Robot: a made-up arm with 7 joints. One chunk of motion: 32 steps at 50 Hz.
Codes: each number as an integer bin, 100 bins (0 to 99) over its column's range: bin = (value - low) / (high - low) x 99, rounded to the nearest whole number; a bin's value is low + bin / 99 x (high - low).
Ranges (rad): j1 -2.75..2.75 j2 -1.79..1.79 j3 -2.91..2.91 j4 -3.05..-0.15 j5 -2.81..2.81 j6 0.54..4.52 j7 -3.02..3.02
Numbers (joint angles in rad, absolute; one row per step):
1: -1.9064 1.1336 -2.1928 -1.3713 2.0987 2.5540 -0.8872
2: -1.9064 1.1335 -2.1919 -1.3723 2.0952 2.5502 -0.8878
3: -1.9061 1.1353 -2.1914 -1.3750 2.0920 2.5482 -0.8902
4: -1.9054 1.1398 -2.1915 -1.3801 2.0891 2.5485 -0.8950
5: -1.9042 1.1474 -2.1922 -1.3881 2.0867 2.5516 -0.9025
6: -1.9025 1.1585 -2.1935 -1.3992 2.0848 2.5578 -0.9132
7: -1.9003 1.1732 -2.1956 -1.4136 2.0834 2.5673 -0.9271
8: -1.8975 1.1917 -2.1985 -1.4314 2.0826 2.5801 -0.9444
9: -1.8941 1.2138 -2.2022 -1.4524 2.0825 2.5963 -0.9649
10: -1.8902 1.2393 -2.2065 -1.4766 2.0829 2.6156 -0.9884
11: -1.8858 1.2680 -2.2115 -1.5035 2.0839 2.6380 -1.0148
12: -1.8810 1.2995 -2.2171 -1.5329 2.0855 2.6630 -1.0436
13: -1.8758 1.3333 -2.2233 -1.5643 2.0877 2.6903 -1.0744
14: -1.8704 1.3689 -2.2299 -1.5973 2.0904 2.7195 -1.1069
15: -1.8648 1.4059 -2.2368 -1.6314 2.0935 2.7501 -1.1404
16: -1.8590 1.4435 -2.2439 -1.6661 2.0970 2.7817 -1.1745
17: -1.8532 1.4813 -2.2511 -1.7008 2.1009 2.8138 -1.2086
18: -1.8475 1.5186 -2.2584 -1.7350 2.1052 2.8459 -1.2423
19: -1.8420 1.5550 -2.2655 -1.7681 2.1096 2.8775 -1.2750
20: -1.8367 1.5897 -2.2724 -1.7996 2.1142 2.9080 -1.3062
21: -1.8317 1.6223 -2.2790 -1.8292 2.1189 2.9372 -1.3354
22: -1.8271 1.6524 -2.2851 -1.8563 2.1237 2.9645 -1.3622
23: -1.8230 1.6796 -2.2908 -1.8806 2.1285 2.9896 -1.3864
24: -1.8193 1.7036 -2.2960 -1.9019 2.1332 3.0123 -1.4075
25: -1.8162 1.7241 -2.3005 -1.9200 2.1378 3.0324 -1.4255
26: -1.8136 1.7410 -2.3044 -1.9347 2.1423 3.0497 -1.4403
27: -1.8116 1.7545 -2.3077 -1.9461 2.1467 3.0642 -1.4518
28: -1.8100 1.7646 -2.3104 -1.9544 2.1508 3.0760 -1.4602
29: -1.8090 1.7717 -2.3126 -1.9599 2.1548 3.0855 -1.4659
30: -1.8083 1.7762 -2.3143 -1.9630 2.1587 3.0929 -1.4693
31: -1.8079 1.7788 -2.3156 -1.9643 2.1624 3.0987 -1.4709
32: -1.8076 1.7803 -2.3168 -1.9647 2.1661 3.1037 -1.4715
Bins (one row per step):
1: 15 81 12 57 86 50 35
2: 15 81 12 57 86 50 35
3: 15 81 12 57 86 50 35
4: 15 81 12 57 86 50 35
5: 15 81 12 57 86 50 35
6: 15 82 12 56 86 50 35
7: 15 82 12 56 86 50 34
8: 15 82 12 55 86 51 34
9: 15 83 12 55 86 51 34
10: 15 84 12 54 86 52 33
11: 16 85 12 53 86 52 33
12: 16 85 12 52 86 53 32
13: 16 86 12 51 86 53 32
14: 16 87 12 50 86 54 31
15: 16 88 11 48 86 55 31
16: 16 89 11 47 86 56 30
17: 16 90 11 46 87 57 30
18: 16 91 11 45 87 57 29
19: 16 93 11 44 87 58 29
20: 16 93 11 43 87 59 28
21: 17 94 11 42 87 60 28
22: 17 95 11 41 87 60 27
23: 17 96 11 40 87 61 27
24: 17 97 10 39 87 61 26
25: 17 97 10 39 87 62 26
26: 17 98 10 38 87 62 26
27: 17 98 10 38 87 63 26
28: 17 98 10 37 87 63 26
29: 17 98 10 37 87 63 25
30: 17 99 10 37 88 64 25
31: 17 99 10 37 88 64 25
32: 17 99 10 37 88 64 25

